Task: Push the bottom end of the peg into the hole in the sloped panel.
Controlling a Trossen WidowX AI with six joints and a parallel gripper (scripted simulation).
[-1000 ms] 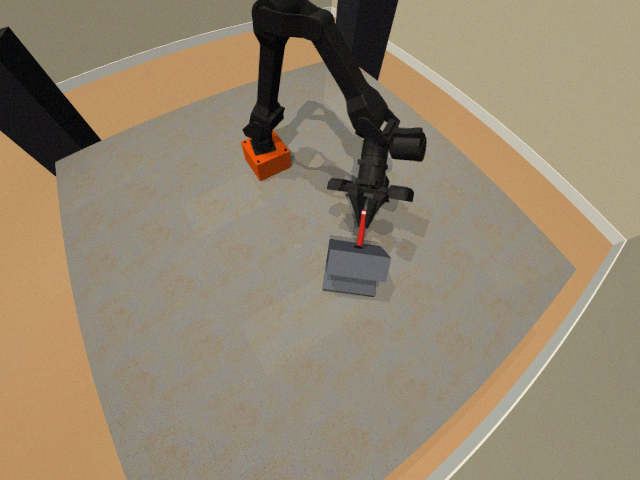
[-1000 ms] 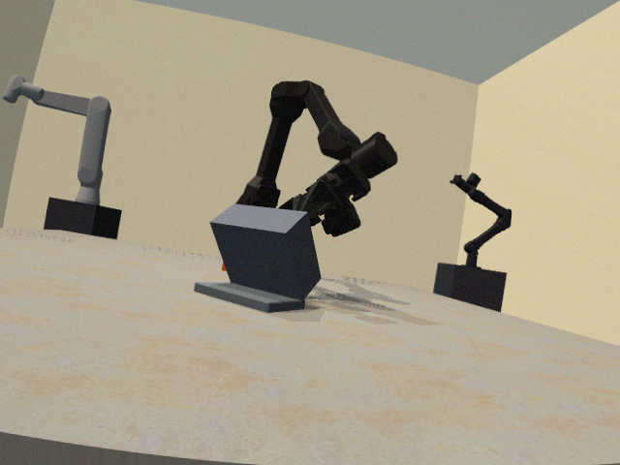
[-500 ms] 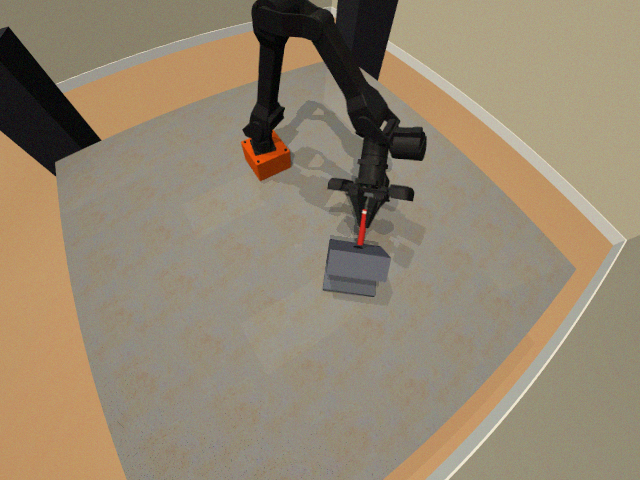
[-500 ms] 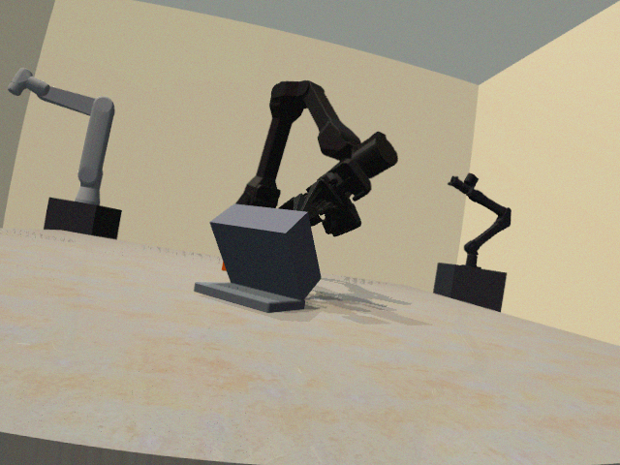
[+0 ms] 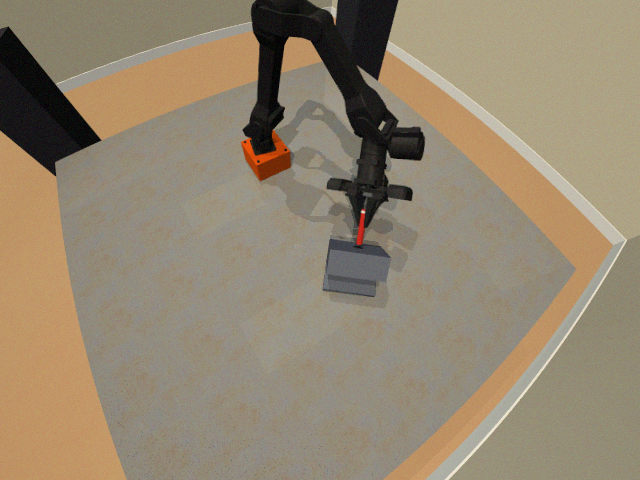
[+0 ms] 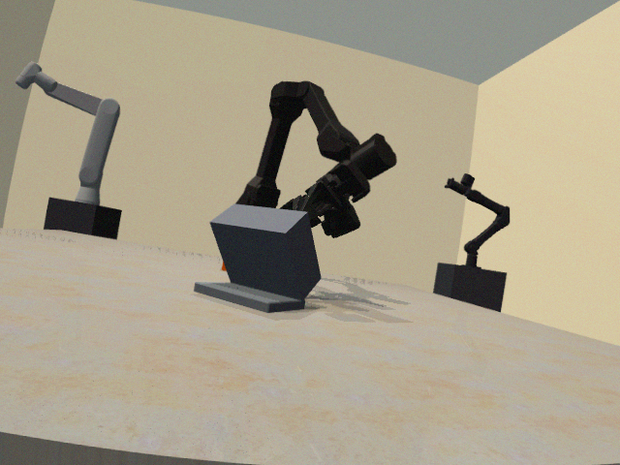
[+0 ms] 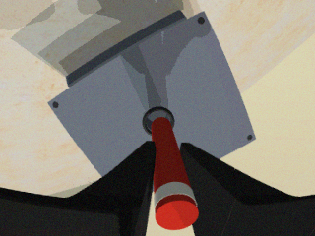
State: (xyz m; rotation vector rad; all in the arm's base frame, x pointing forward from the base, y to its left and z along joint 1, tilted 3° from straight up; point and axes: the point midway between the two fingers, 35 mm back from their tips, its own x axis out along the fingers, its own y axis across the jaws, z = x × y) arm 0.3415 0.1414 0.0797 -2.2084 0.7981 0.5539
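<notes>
Now: gripper tip 5 cm short of the grey sloped panel block, 3 cm to the left of it and 4 cm above it. The rest, counted from my gripper tip: red round peg 1 cm behind, 1 cm above.
</notes>
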